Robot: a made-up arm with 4 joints.
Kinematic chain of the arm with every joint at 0, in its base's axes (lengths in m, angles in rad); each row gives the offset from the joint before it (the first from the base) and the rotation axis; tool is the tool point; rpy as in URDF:
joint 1: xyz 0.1 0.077 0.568 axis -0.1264 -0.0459 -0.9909
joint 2: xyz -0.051 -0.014 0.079 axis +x
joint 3: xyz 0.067 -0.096 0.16 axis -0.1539 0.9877 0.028
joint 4: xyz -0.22 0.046 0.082 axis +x
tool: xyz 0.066 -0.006 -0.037 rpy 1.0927 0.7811 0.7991
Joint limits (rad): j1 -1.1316..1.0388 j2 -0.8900..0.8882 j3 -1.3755..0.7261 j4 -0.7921..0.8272
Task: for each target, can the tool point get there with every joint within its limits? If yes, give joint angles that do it. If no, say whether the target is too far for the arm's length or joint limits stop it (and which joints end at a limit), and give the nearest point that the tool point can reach.
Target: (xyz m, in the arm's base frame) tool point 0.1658 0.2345 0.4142
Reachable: no: joint limits stop it (at a limit: joint 1, joint 2, joint 3, joint 4) | nearest point 0.0680 0.1571 0.6684 | short by 0.283 m
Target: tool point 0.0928 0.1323 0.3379
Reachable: no: joint limits stop it (at a limit: joint 1, joint 2, joint 3, joint 4) | nearest point -0.0032 0.1100 0.6107 | short by 0.290 m
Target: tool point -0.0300 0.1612 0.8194
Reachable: yes | joints 0.2730 -0.5654 -0.1873 0.1518
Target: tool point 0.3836 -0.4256 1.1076
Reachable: no: too far | nearest point 0.2347 -0.1528 0.8493 | short by 0.404 m
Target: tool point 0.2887 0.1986 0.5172
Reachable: no: joint limits stop it (at a limit: joint 1, joint 2, joint 3, joint 4) | nearest point 0.0680 0.1571 0.6684 | short by 0.271 m
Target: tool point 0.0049 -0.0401 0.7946
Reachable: yes | joints -0.5469 -0.2693 -0.4431 -0.1370
